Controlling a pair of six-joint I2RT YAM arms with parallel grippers.
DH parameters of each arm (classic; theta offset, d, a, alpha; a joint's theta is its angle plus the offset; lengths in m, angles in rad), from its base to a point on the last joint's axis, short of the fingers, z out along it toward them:
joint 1: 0 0.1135 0.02 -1.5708
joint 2: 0 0 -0.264 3.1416
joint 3: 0.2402 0 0.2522 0
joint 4: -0.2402 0 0.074 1.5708
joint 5: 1.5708 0 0 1.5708
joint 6: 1.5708 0.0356 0 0
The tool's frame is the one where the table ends.
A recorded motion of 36 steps. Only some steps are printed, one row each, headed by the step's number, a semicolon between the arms.
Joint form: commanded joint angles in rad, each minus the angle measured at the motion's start. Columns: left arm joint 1, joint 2, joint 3, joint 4, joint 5, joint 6; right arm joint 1, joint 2, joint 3, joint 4, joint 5, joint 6.
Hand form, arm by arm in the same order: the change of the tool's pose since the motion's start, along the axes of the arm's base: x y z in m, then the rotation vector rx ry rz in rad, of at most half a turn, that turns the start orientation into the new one. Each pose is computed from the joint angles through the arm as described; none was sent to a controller.
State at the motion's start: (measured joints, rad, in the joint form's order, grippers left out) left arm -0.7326 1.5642 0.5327 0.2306 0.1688 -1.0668; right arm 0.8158 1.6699 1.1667 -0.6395 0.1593 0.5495
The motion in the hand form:
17: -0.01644 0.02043 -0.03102 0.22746 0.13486 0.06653; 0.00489 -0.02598 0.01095 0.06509 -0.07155 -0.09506
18: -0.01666 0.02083 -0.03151 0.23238 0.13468 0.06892; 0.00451 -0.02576 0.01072 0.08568 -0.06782 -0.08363
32: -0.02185 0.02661 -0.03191 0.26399 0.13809 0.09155; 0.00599 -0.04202 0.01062 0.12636 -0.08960 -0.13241
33: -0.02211 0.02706 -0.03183 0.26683 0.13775 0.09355; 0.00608 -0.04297 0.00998 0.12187 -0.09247 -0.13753
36: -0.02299 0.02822 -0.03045 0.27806 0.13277 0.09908; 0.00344 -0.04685 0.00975 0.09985 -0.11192 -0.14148
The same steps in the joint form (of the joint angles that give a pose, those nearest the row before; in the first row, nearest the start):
17: 0.0025 0.0426 -0.0400 -0.1694 -0.1016 -0.0037; -0.0648 -0.0937 -0.0733 0.0720 0.0177 0.0253
18: 0.0024 0.0435 -0.0410 -0.1708 -0.1060 -0.0035; -0.0658 -0.0981 -0.0811 0.0880 -0.0032 0.0221
32: 0.0014 0.0193 -0.0608 -0.1983 -0.1368 -0.0115; -0.1086 -0.1468 -0.1385 0.1383 -0.0144 0.0357
33: 0.0016 0.0173 -0.0618 -0.2010 -0.1397 -0.0116; -0.1104 -0.1477 -0.1419 0.1395 -0.0084 0.0361
36: 0.0008 0.0064 -0.0630 -0.2148 -0.1527 -0.0102; -0.1114 -0.1645 -0.1592 0.1403 0.0187 0.0246

